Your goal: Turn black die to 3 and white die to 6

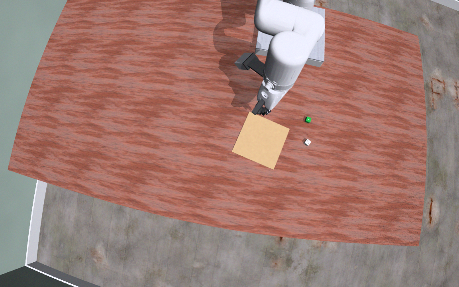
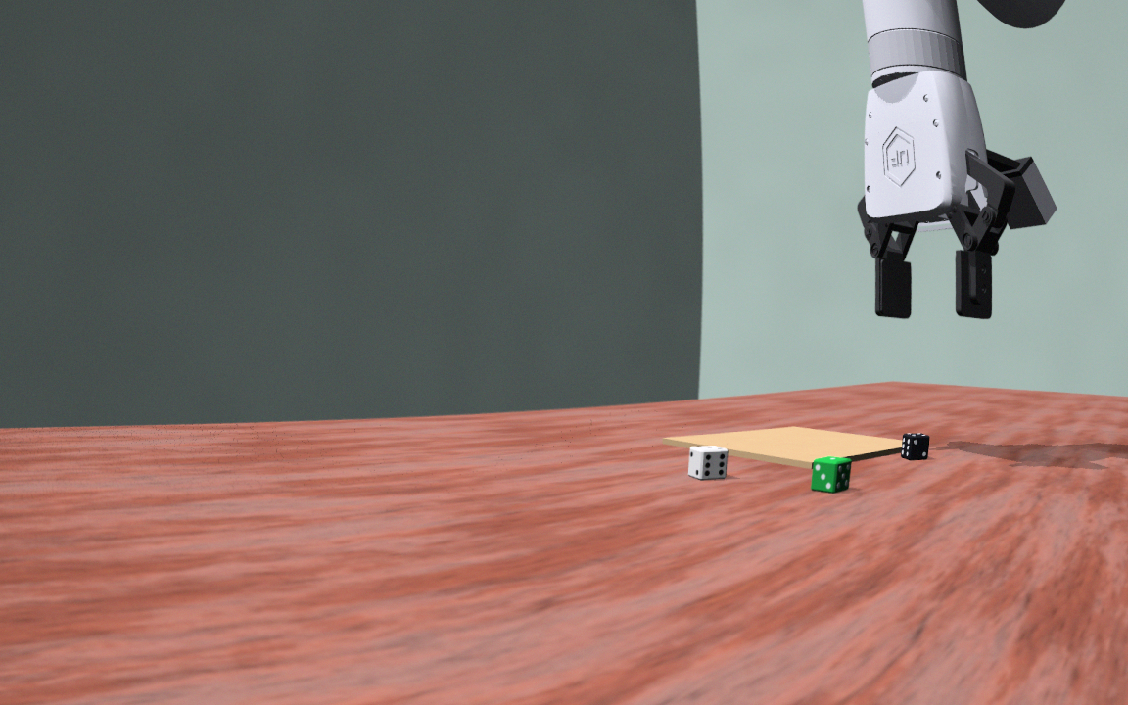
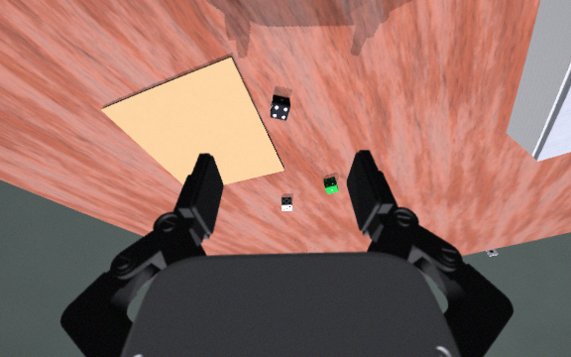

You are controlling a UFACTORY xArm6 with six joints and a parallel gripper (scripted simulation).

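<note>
The black die lies 90 mm below my hand and 10 mm ahead of it. From my hand the other things lie so: green die: 140 mm to the left, 90 mm below, 30 mm ahead; white die: 130 mm to the left, 110 mm ahead, 90 mm below; tan mat: 100 mm below, 100 mm ahead, 20 mm to the right.
</note>
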